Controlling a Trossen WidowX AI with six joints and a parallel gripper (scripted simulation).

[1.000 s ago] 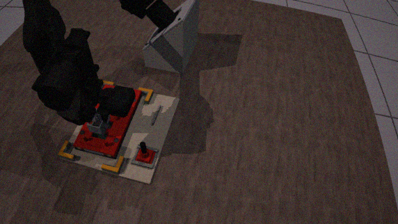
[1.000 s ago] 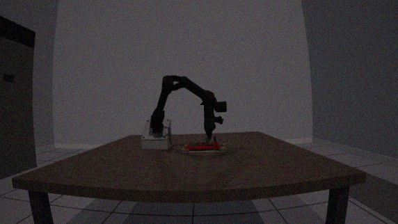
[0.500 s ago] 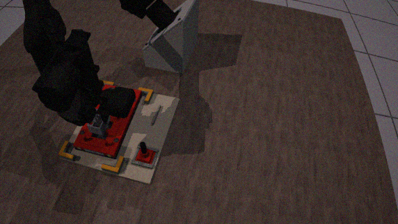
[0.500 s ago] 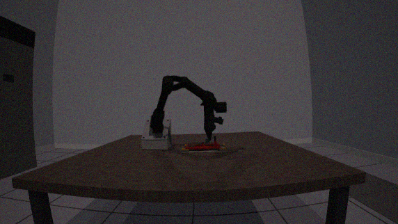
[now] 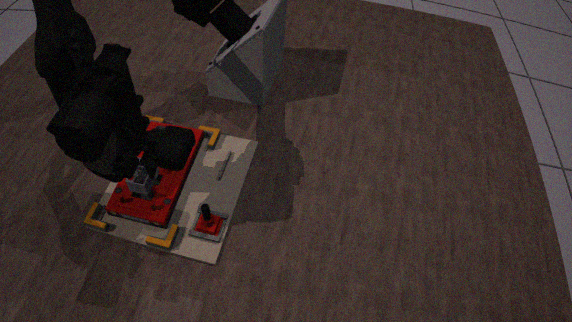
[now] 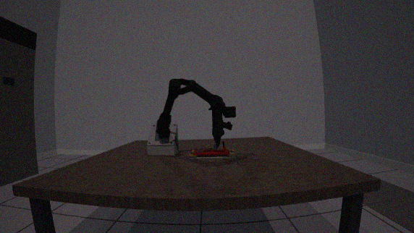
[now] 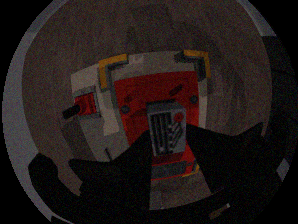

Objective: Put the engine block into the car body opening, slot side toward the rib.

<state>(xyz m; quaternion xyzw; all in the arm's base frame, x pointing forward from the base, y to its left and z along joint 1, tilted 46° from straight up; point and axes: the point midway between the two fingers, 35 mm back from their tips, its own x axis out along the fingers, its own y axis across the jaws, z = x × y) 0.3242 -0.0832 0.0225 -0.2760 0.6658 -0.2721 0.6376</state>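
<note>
Right now my gripper tip is 10 mm above the grey engine block. Also, from my gripper tip: black upright peg: 120 mm to the left, 30 mm ahead, 20 mm below.
</note>
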